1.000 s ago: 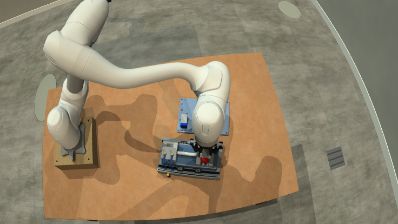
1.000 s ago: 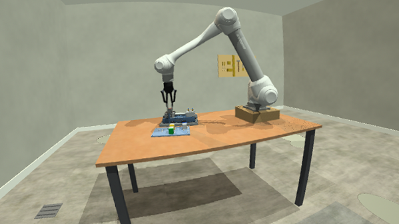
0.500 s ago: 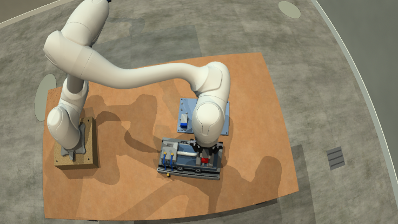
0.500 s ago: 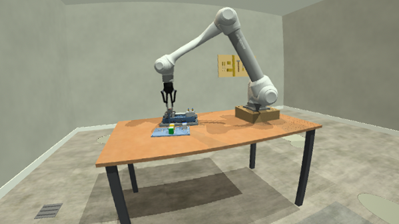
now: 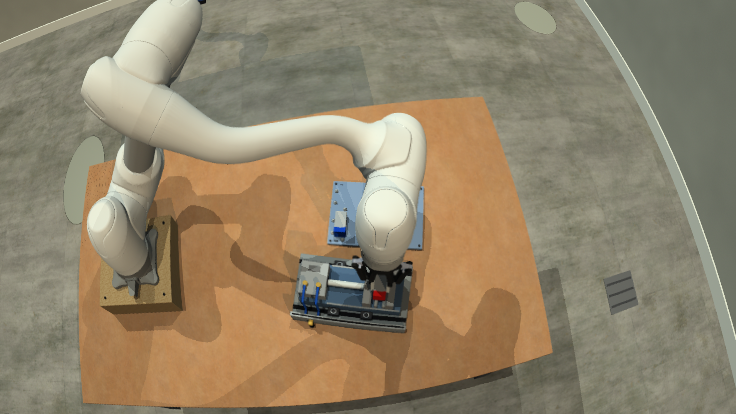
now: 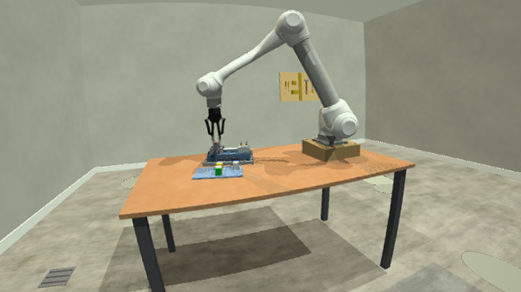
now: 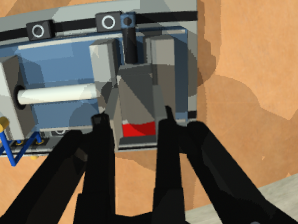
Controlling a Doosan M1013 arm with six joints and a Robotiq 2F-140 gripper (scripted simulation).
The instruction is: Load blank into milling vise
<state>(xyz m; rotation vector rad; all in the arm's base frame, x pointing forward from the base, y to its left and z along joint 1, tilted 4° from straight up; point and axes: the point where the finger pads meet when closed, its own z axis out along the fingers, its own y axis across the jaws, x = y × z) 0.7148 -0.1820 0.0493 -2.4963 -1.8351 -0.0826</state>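
Right now the red-ended blank is 3 cm below my hand. The rest, counted from my hand: fixed jaw (3 cm ahead, 6 cm below); work stop rod (1 cm ahead, 5 cm to the left, 5 cm below); moving jaw (3 cm behind, 1 cm to the left, 6 cm below).
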